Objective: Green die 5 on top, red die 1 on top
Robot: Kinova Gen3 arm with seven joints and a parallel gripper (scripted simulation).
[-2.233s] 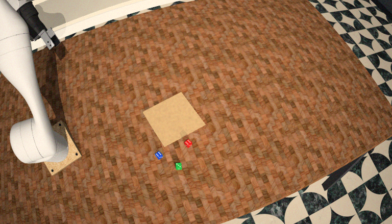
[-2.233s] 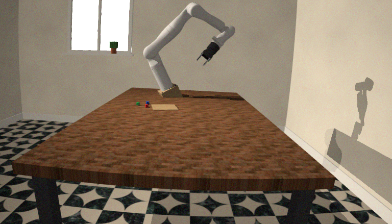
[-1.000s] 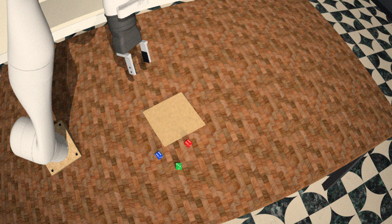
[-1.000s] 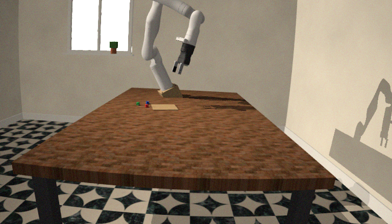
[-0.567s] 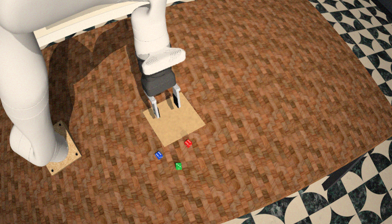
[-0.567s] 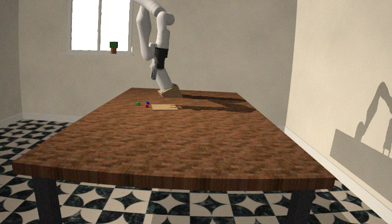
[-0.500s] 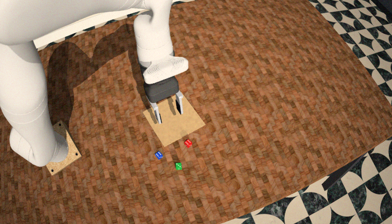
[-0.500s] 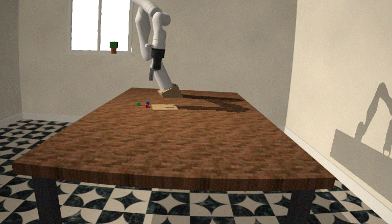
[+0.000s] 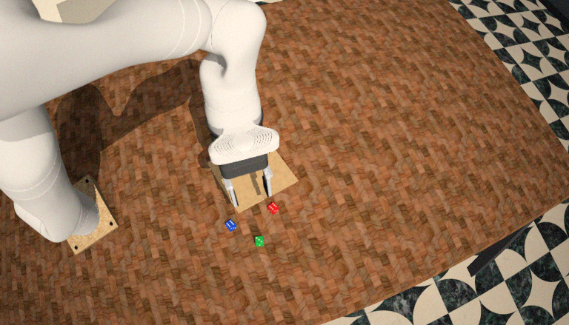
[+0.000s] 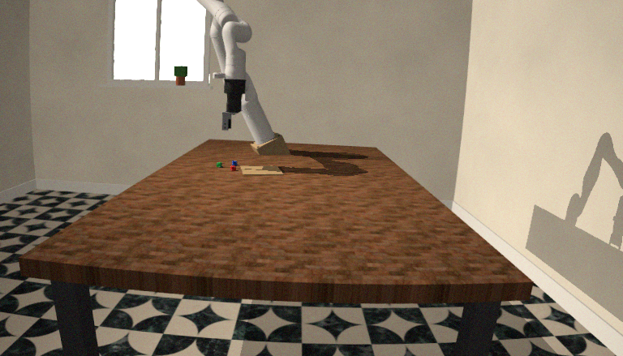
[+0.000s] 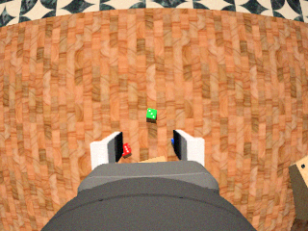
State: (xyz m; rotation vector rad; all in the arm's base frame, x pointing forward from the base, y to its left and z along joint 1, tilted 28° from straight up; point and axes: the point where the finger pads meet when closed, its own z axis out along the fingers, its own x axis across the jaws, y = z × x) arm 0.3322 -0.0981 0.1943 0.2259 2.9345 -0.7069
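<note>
My hand is 150 mm above the green die, 20 mm to the left of it and 10 mm past it. Round my hand: tan mat 160 mm below, 130 mm to the left, 50 mm ahead; then red die 150 mm below, 50 mm ahead, 30 mm to the left; then blue die 150 mm below, 40 mm behind, 30 mm to the left.
</note>
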